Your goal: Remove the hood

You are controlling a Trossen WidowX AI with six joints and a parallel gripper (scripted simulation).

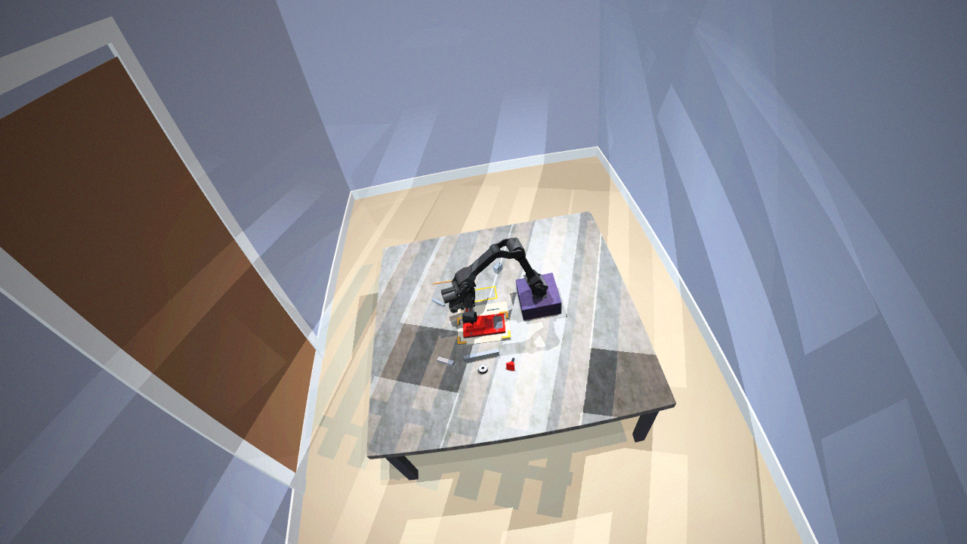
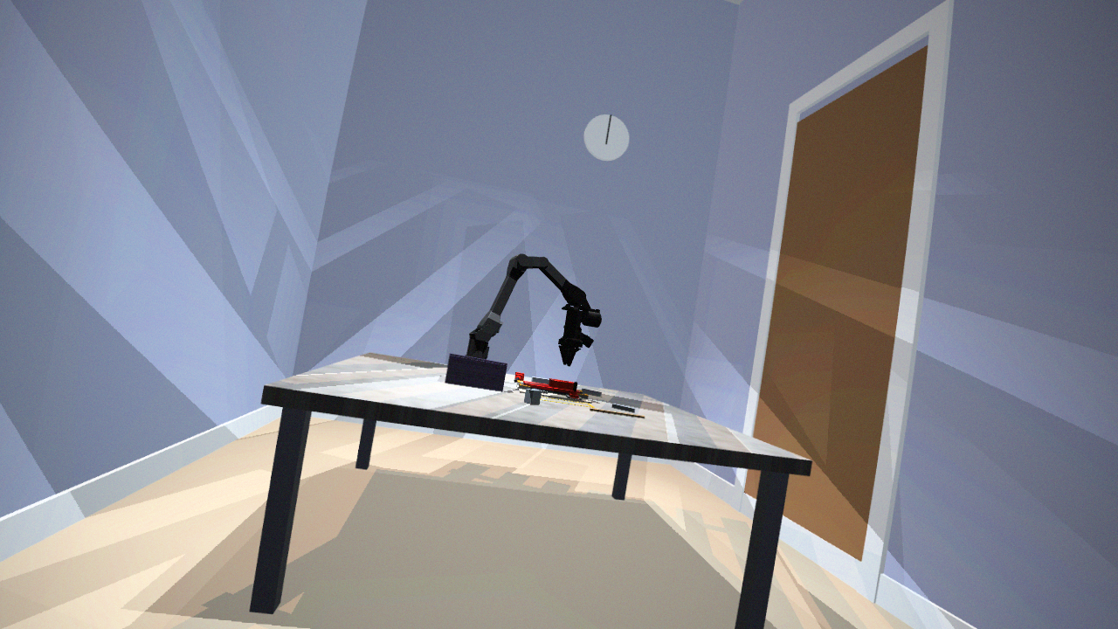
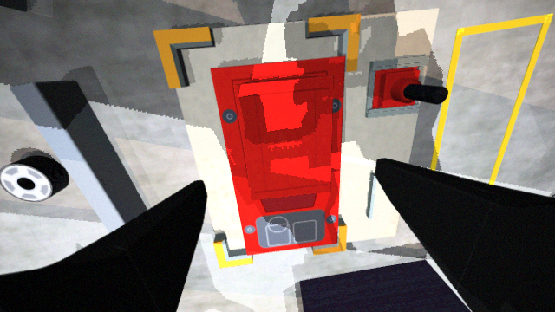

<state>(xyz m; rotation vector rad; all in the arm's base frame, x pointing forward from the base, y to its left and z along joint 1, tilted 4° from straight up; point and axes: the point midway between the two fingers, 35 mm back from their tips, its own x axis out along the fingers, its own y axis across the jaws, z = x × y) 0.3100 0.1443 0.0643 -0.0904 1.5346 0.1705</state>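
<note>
Now: the red hood 70 mm below my gripper tip and 10 mm to the right of it.
</note>
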